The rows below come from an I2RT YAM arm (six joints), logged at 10 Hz.
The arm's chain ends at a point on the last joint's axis. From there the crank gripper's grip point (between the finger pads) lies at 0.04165 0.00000 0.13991 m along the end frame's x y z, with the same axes.
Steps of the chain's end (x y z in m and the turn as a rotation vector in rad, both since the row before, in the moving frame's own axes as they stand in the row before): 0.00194 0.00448 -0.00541 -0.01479 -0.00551 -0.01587; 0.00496 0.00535 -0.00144 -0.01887 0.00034 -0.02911; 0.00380 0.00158 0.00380 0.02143 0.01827 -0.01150; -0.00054 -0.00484 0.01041 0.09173 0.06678 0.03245; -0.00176 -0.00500 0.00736 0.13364 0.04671 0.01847; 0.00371 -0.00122 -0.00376 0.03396 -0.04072 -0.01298
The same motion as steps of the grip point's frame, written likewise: 0.00118 0.00590 -0.00519 -0.01479 -0.00551 -0.01587; 0.00503 0.00678 -0.00147 -0.01887 0.00034 -0.02911; 0.00633 -0.00190 0.00298 0.02143 0.01827 -0.01150; 0.00887 -0.01602 0.00680 0.09173 0.06678 0.03245; 0.00487 -0.02268 0.00407 0.13364 0.04671 0.01847; -0.00205 -0.00650 -0.00227 0.03396 -0.04072 -0.01298
